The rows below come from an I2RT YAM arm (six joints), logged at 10 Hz.
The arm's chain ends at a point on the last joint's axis. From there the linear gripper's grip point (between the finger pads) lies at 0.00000 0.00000 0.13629 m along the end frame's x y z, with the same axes.
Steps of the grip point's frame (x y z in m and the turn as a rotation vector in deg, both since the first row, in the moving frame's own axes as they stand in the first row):
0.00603 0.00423 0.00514 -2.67 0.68 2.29
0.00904 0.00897 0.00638 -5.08 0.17 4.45
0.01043 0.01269 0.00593 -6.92 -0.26 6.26
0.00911 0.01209 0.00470 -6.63 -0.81 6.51
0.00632 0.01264 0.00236 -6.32 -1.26 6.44
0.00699 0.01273 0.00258 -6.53 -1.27 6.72
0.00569 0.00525 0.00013 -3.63 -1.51 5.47
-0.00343 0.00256 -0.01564 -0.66 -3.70 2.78
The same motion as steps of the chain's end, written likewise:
0.00454 -0.00215 0.00530 -2.67 0.68 2.29
0.00911 -0.00310 0.00692 -5.08 0.17 4.45
0.01194 -0.00366 0.00692 -6.92 -0.26 6.26
0.01192 -0.00350 0.00562 -6.63 -0.81 6.51
0.01015 -0.00216 0.00322 -6.32 -1.26 6.44
0.01091 -0.00256 0.00350 -6.53 -1.27 6.72
0.00969 -0.00319 0.00045 -3.63 -1.51 5.47
0.00540 0.00121 -0.01535 -0.66 -3.70 2.78

